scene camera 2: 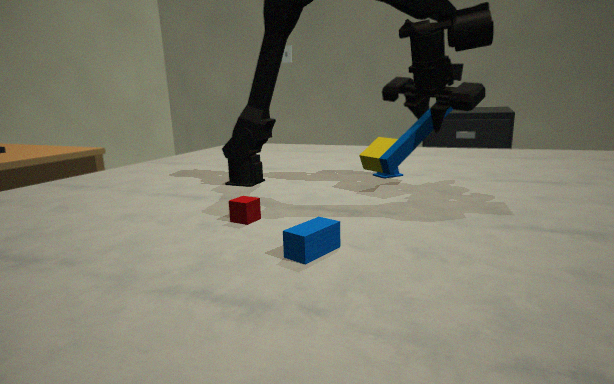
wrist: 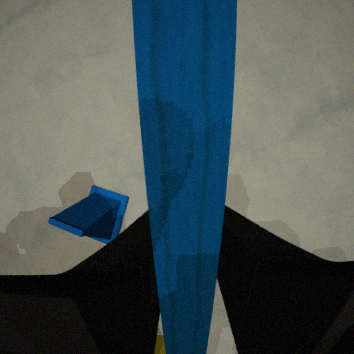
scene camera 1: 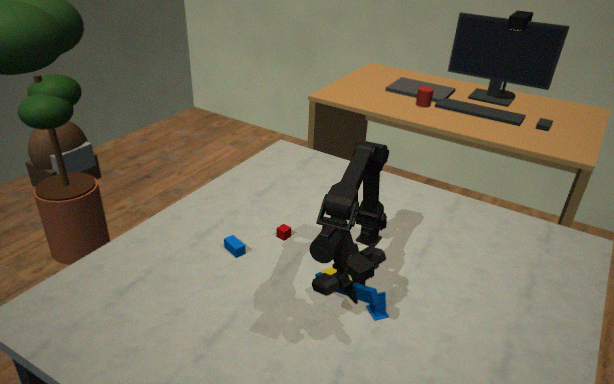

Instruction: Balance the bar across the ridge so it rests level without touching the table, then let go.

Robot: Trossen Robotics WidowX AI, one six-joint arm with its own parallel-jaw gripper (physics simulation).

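Places are measured from the arm's base along level axes (x ahead, y left, z up), in metres.
Where they show: gripper, fingertip midpoint: (scene camera 2: 432,131) (wrist: 186,206) (scene camera 1: 359,301); arm's base, link origin: (scene camera 2: 245,182) (scene camera 1: 368,239).
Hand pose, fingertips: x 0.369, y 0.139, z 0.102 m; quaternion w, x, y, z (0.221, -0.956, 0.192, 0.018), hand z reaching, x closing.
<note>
Things, the pixels of their top centre, and the offset from my fingertips. Level surfaces: height alone.
- blue ridge, top centre: (wrist: 67,225) (scene camera 1: 379,294) 0.093 m back, 0.017 m left, 0.041 m down
- loose blue block, top centre: (scene camera 2: 312,225) (scene camera 1: 234,241) 0.082 m back, 0.452 m right, 0.069 m down
- red cube, top centre: (scene camera 2: 244,199) (scene camera 1: 284,228) 0.226 m back, 0.370 m right, 0.069 m down
- marble table, surface height: 0.102 m down
The blue bar (scene camera 1: 365,292) (scene camera 2: 411,137) (wrist: 185,125) is steeply tilted, with its yellow block (scene camera 1: 329,271) (scene camera 2: 378,154) (wrist: 160,345) at the low end. My gripper (scene camera 1: 348,291) (scene camera 2: 432,119) (wrist: 186,206) is shut on the bar, toward its raised part in scene view 2. The blue ridge (scene camera 1: 378,306) (scene camera 2: 388,175) (wrist: 92,215) stands on the table. In the wrist view it is beside the bar, to the left, with a gap between them. In scene view 2 the bar hides most of the ridge. Whether the low end touches the table cannot be told.
A loose blue block (scene camera 1: 234,246) (scene camera 2: 312,240) and a red cube (scene camera 1: 283,232) (scene camera 2: 245,210) lie on the marble table (scene camera 1: 165,300) (scene camera 2: 150,325), on the far side of the arm from the ridge. A wooden desk (scene camera 1: 350,95) with a monitor stands behind the table.
</note>
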